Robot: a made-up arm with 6 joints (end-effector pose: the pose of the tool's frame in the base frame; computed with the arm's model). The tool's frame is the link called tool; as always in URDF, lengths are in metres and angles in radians. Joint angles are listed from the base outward.
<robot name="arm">
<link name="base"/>
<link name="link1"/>
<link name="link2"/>
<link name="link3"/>
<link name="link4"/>
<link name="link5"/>
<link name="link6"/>
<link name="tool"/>
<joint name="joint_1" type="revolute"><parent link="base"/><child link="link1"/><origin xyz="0.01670 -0.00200 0.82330" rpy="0.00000 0.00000 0.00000"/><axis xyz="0 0 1"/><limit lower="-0.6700" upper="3.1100" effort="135" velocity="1.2"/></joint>
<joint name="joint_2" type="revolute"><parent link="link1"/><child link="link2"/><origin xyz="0.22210 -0.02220 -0.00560" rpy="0.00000 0.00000 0.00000"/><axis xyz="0 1 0"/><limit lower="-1.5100" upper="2.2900" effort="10" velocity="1.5"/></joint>
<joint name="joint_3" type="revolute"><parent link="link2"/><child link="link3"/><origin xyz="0.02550 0.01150 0.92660" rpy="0.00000 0.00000 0.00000"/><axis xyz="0 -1 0"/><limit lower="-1.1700" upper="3.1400" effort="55" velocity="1"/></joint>
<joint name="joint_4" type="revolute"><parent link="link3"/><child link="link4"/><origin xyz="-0.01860 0.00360 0.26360" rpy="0.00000 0.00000 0.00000"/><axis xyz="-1 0 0"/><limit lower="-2.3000" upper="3.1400" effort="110" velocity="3.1"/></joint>
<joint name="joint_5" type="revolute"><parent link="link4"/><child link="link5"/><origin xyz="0.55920 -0.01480 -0.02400" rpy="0.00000 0.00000 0.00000"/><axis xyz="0 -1 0"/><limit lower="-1.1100" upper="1.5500" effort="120" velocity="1.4"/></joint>
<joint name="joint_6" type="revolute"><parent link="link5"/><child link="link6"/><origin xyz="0.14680 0.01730 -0.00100" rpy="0.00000 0.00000 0.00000"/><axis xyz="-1 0 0"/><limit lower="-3.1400" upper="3.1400" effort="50" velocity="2.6"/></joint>
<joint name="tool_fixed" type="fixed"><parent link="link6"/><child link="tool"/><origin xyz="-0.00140 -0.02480 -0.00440" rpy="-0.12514 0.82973 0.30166"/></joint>
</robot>
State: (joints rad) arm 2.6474 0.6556 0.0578 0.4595 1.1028 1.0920
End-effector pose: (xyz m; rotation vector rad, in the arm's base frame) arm -1.3221 0.6829 1.5123 -0.7445 -1.7151 1.6926
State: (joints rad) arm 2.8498 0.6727 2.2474 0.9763 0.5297 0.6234
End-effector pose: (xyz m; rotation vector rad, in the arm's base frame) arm -0.4745 0.1146 2.1864 0.6067 -1.0546 0.9585
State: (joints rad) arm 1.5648 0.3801 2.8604 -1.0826 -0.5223 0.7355
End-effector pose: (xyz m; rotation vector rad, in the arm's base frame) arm -0.0436 -0.0700 1.9188 0.3254 -1.7713 1.4491
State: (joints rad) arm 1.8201 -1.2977 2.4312 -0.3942 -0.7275 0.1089
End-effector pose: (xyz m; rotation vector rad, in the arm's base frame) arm 0.2754 -1.0957 0.6155 1.2725 -2.0564 0.7551
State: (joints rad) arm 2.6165 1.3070 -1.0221 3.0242 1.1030 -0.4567
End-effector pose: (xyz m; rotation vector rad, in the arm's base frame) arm -0.7026 0.3891 0.4690 0.2965 0.3278 -0.0603
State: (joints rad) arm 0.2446 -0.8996 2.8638 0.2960 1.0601 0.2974
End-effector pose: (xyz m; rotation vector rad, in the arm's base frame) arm -0.7290 -0.1864 0.7583 -0.6519 2.1399 1.1063
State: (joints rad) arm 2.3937 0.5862 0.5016 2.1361 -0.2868 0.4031
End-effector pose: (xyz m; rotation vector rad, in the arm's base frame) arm -1.0231 1.0260 1.8315 -1.6558 -1.6530 -0.0624
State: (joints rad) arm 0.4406 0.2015 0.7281 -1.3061 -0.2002 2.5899
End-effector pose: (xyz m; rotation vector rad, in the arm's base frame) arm 0.8050 0.4080 2.3025 -1.4590 0.0819 -0.0776
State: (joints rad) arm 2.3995 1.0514 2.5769 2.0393 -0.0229 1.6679
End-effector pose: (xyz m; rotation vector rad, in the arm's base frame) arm -0.5704 0.5502 1.9533 -0.8514 -0.3975 -1.1606
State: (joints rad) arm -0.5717 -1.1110 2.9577 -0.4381 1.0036 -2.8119
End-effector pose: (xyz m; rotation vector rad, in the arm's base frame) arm -0.5685 0.3471 0.5362 2.2231 -0.9766 -0.8074
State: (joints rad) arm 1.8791 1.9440 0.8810 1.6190 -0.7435 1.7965
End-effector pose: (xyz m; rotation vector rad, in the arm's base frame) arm -0.3714 1.5850 0.0047 1.5743 1.4002 0.8947
